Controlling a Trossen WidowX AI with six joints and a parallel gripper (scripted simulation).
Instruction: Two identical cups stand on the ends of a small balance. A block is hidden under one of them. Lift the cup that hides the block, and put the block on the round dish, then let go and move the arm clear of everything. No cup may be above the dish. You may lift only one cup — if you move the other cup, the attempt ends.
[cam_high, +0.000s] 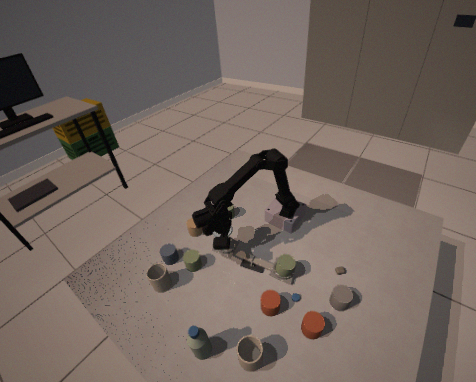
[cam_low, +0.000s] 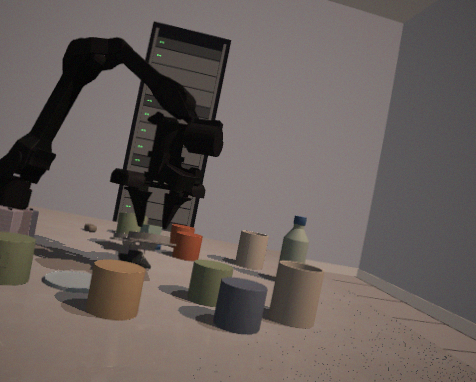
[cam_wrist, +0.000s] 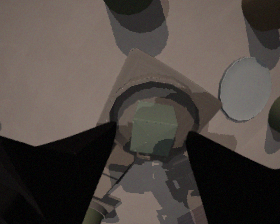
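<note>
The pale green block is 10 mm below my gripper tip. Round my gripper tip: small balance: 120 mm to the left, 60 mm below, 10 mm behind; pale round dish: 120 mm behind, 100 mm to the right, 100 mm below; tan cup: 200 mm to the right, 80 mm behind, 60 mm below.
</note>
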